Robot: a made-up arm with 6 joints.
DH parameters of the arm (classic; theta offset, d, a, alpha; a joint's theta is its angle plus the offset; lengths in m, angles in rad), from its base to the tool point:
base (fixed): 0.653 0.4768 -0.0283 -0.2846
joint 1: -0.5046 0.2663 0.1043 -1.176
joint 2: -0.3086 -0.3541 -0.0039 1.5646
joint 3: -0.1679 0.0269 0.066 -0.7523
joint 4: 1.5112 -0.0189 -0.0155 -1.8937
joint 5: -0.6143 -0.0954 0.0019 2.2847
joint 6: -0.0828 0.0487 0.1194 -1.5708
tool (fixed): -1.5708 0.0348 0 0
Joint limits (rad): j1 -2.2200..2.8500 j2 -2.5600..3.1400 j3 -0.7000..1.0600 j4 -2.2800..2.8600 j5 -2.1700..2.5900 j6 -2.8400..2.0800
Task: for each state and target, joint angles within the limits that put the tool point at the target. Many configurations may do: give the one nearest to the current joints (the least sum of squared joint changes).
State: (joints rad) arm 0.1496 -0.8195 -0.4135 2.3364 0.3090 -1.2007
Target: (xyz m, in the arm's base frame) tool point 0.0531 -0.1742 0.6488
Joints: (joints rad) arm 0.2965 -0.6889 -0.2613 2.6617 0.3295 -0.9134
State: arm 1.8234 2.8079 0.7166 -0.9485 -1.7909 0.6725
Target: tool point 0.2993 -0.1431 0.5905
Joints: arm 1.0268 3.1254 0.9821 -0.7491 -2.1274 1.0003
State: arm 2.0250 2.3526 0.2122 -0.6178 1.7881 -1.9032
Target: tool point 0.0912 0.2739 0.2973
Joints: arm 2.0983 2.2896 0.3603 -0.5914 1.8292 -2.0003
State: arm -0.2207 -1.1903 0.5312 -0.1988 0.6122 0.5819
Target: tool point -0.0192 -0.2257 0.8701
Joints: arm -0.2456 -1.1734 0.3679 -0.4402 0.7486 0.0994
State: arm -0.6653 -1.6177 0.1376 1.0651 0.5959 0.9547
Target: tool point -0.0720 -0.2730 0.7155
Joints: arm -0.1021 -1.6379 -0.1566 1.0600 0.4672 1.1722
